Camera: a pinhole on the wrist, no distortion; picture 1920 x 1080 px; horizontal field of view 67.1 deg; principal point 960.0 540.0 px. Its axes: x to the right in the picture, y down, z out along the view. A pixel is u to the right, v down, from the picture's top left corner.
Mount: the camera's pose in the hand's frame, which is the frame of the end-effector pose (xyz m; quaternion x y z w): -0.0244 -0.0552 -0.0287 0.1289 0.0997 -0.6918 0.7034
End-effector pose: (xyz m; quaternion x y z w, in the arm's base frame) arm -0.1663 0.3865 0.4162 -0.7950 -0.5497 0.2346 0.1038
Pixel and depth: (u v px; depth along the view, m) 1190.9 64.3 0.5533
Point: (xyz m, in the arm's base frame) -0.7161 0.2548 0.2099
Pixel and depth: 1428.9 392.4 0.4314
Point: -0.6209 0.4021 0.2856
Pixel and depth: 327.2 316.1 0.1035
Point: -0.2573 0.3540 0.3751
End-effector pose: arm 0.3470 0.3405 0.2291 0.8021 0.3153 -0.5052 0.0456
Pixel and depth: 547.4 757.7 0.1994
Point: 0.1700 0.3202 0.1606
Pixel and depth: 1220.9 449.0 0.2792
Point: 0.0549 0.3843 0.2132
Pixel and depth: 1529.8 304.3 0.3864
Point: -0.0836 0.4409 0.2523
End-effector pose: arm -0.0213 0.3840 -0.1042 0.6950 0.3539 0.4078 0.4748
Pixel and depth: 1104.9 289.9 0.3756
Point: 0.1956 0.2409 -0.3960
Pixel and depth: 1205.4 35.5 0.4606
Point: 0.2051 0.1512 -0.4953
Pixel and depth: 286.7 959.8 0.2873
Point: 0.2568 0.3217 -0.1751
